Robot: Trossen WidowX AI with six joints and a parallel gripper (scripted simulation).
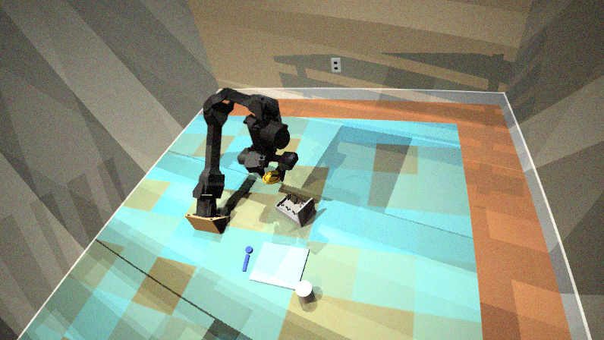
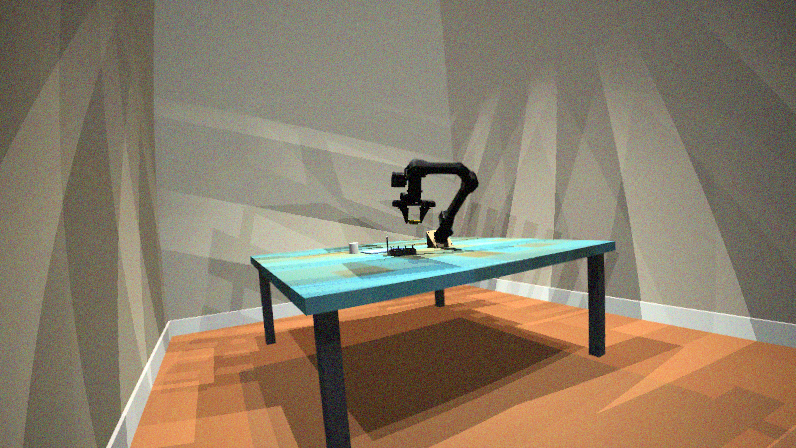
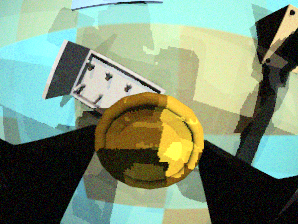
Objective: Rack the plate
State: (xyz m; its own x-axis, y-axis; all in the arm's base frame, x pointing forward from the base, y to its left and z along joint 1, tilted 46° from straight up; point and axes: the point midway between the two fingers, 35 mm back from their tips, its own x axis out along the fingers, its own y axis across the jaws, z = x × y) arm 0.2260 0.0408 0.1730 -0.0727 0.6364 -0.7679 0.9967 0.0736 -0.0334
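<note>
The grey dish rack lies 11 cm below my gripper tip, 6 cm ahead of it and 1 cm to the right of it. Round my gripper tip: yellow plate 1 cm above; then light blue mat 21 cm to the right, 13 cm below, 10 cm ahead; then blue spoon 22 cm to the right, 13 cm below, 1 cm behind.
</note>
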